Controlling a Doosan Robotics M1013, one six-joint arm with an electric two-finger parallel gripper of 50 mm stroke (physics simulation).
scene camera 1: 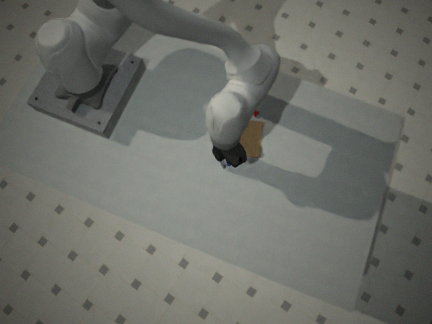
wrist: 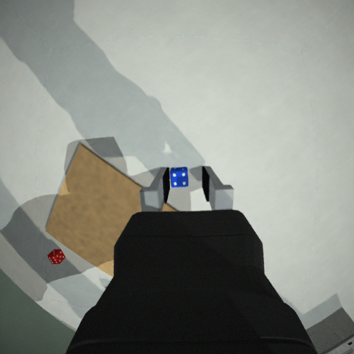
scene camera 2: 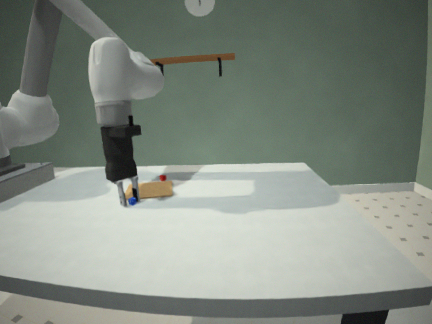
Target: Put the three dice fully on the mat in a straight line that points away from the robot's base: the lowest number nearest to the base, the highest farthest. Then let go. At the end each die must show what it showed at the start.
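Places are measured from the arm's base along level axes (x ahead, y left, z up), in centimetres.
Pixels of known places: gripper, fingertip midpoint: (scene camera 1: 227,163) (scene camera 2: 130,202); arm's base at its link origin: (scene camera 1: 87,82).
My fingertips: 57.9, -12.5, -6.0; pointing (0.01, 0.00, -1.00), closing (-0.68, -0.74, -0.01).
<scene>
For each thing: its top centre in the pictures, then the offset to it from my fingertips, as dx, dy, dz. Level surfaces: height alone.
- blue die at its top centre: (scene camera 2: 132,198) (scene camera 1: 229,161) +0.5, +0.3, +1.1
- tan mat at its top centre: (scene camera 2: 148,189) (scene camera 1: 242,136) +2.1, +11.1, -0.1
- red die at its top centre: (scene camera 2: 162,175) (scene camera 1: 255,112) +4.4, +21.4, +1.1
- table at its surface level: dz -0.5
A blue die (scene camera 1: 228,163) (scene camera 2: 132,201) (wrist: 179,177) lies on the table, just off the edge of the tan mat (scene camera 1: 253,140) (scene camera 2: 157,189) (wrist: 95,210), and shows four pips on top in the wrist view. My gripper (scene camera 2: 129,202) (wrist: 185,177) is open and low, with its fingers on either side of the blue die; the die is nearer the left finger in the wrist view. A red die (scene camera 1: 256,113) (scene camera 2: 163,177) (wrist: 56,256) lies on the table off the mat's other side; its top seems to show five pips. A third die does not show. My gripper hides part of the mat.
The grey base plate (scene camera 1: 120,95) (scene camera 2: 30,179) of the robot stands on the table (scene camera 1: 200,195) (scene camera 2: 225,250), at the left in both scene views. The arm hangs over the mat's near side in scene camera 1, and its shadows fall across the table.
</scene>
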